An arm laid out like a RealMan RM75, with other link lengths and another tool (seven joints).
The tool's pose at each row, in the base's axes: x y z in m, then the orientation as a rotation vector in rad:
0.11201, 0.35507, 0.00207, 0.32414, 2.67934, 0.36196
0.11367, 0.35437, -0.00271, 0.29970, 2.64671, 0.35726
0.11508, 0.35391, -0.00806, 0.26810, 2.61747, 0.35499
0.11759, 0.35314, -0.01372, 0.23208, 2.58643, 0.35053
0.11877, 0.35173, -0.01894, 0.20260, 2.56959, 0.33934
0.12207, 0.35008, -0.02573, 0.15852, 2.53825, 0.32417
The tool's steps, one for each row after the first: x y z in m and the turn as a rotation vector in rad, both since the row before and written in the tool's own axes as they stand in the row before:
0.00010, -0.00180, 0.00478, -0.00707, -0.03273, -0.01903
0.00080, -0.00181, 0.00519, -0.00940, -0.02872, -0.02383
0.00010, -0.00209, 0.00588, -0.00910, -0.03047, -0.02778
0.00112, -0.00275, 0.00467, -0.00081, -0.01753, -0.02414
0.00020, -0.00323, 0.00702, -0.00321, -0.03147, -0.03643

